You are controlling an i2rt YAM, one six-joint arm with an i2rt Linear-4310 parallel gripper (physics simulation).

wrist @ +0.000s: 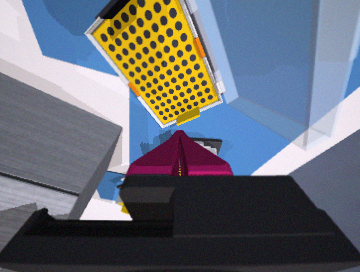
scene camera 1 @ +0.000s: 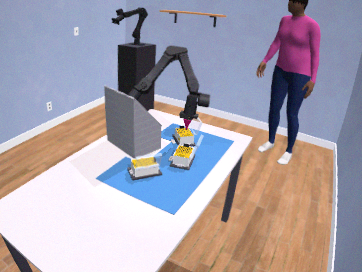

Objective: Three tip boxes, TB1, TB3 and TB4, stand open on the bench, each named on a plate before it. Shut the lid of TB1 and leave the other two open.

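Pixels of known places: gripper, between the fingertips: (wrist: 179, 135) (scene camera 1: 186, 129); arm's base, origin of its link: (scene camera 1: 129, 102).
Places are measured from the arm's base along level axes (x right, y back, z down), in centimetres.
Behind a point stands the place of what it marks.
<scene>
Three white tip boxes with yellow perforated tops stand open: a far box (scene camera 1: 185, 135) {x -20.0, y -26.0, z 19.2 cm} (wrist: 155, 62) {x -24.7, y -21.2, z 20.2 cm}, a middle box (scene camera 1: 182, 155) {x -0.8, y -38.1, z 19.1 cm} and a near-left box (scene camera 1: 145, 168) {x 20.4, y -32.0, z 19.2 cm}. The name plates cannot be read, so I cannot tell which box is TB1. The far box's clear lid (wrist: 320, 75) {x -29.5, y -28.0, z 11.3 cm} stands open along its right long side in the wrist view. My gripper (scene camera 1: 187, 128) {x -20.6, y -25.9, z 15.8 cm} (wrist: 179, 135) {x -20.6, y -25.9, z 15.8 cm} is shut with nothing between its magenta fingers. Its tips are above the far box in the scene view and just beyond its short end in the wrist view. The fingers partly hide another box in the wrist view.
A tall grey block (scene camera 1: 131, 122) {x 10.6, y -13.0, z 4.7 cm} (wrist: 50, 130) {x -9.5, y -9.1, z 19.4 cm} stands left of the boxes. The boxes rest on a blue mat (scene camera 1: 175, 192) {x 18.4, y -49.0, z 25.9 cm} on the white table (scene camera 1: 75, 220) {x 62.1, y -30.1, z 26.1 cm}. A person (scene camera 1: 298, 55) stands beyond the table's right side. A second arm (scene camera 1: 138, 25) sits on a black pedestal (scene camera 1: 135, 70) behind.
</scene>
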